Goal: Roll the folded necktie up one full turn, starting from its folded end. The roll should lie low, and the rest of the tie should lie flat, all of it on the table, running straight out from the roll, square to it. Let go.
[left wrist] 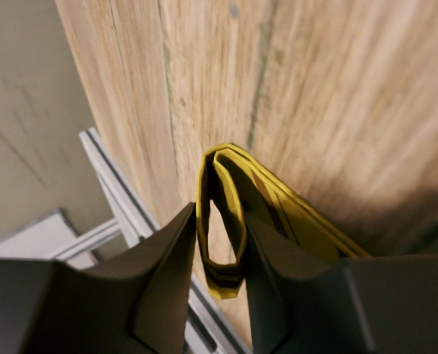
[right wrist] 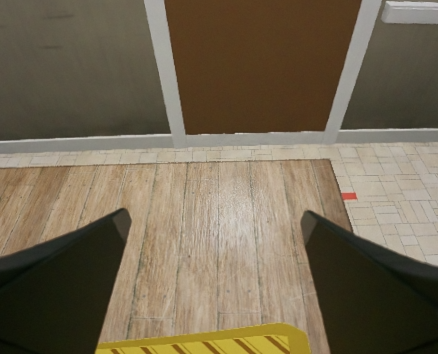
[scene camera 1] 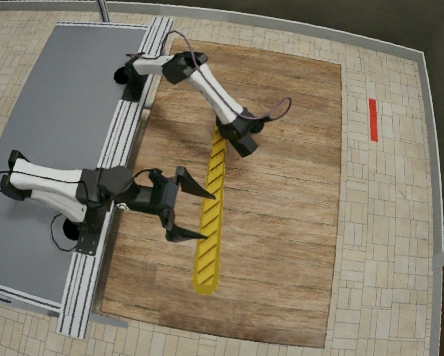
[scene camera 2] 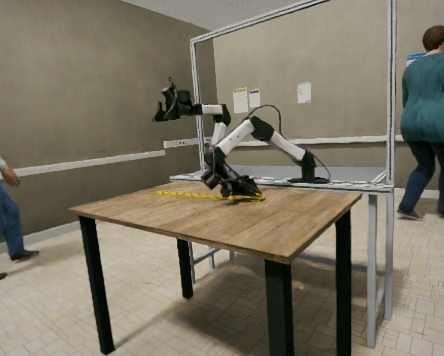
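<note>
The yellow, brown-striped necktie (scene camera 1: 209, 255) (scene camera 2: 175, 194) (left wrist: 295, 220) (right wrist: 210, 344) lies in a long strip on the wooden table, its wide rounded end toward the bottom in scene camera 1. In the left wrist view its folded end stands up as a narrow, hollow loop. My left gripper (scene camera 1: 219, 123) (scene camera 2: 260, 198) (left wrist: 217, 206) is low and tilted at that end. Its fingers stand slightly apart, one on each side of the loop, close against it. My right gripper (scene camera 1: 210, 218) (scene camera 2: 154, 120) (right wrist: 215, 214) is wide open and empty, high above the tie. The left arm hides the folded end in scene camera 1.
The wooden table (scene camera 1: 285, 225) (scene camera 2: 210, 227) meets the metal rail (scene camera 1: 111, 135) of the station at the left in scene camera 1. A red strip (scene camera 1: 373, 120) (right wrist: 349, 196) lies on the floor beyond the table. People stand at both sides of scene camera 2, away from the table.
</note>
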